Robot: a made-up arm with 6 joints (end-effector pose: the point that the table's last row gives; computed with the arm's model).
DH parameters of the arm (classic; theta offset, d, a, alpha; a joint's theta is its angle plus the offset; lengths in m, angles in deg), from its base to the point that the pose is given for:
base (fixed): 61.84 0 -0.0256 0
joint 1: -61.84 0.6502 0.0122 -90
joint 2: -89.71 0 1.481 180
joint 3: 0.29 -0.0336 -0.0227 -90
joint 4: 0 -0.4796 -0.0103 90
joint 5: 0 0.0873 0.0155 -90
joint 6: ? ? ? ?
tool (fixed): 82.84 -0.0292 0 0
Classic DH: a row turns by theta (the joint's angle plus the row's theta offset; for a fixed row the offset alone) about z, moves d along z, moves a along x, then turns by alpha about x.
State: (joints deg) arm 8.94 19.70 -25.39 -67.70 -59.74 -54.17
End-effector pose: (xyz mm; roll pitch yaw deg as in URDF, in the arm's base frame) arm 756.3 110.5 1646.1 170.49 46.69 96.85
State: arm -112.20 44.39 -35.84 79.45 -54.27 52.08
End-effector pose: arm -460.5 -1164.6 1243.5 122.19 48.06 149.22
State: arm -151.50 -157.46 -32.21 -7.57 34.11 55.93
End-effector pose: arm 647.5 428.3 -310.7 116.02 -10.38 27.36
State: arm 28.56 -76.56 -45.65 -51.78 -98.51 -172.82
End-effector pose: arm -833.9 -475.3 1199.0 -134.84 39.47 119.65
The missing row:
joint 6: -75.16 0.0148 0.0071 -80.63
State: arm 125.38 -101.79 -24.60 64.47 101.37 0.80
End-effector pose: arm 814.4 -1140.4 848.0 177.78 15.40 -110.64
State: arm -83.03 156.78 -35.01 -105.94 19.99 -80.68
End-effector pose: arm 71.8 -157.7 -539.5 -10.55 -27.13 111.57
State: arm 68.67 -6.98 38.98 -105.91 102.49 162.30
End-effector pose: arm -14.1 204.9 2371.4 -41.65 8.24 -17.77
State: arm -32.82 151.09 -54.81 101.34 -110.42 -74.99
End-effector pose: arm 243.0 -130.7 -478.4 127.90 29.96 -111.77
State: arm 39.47 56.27 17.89 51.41 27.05 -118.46
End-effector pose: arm 1244.4 1007.8 1195.4 59.43 21.08 49.19
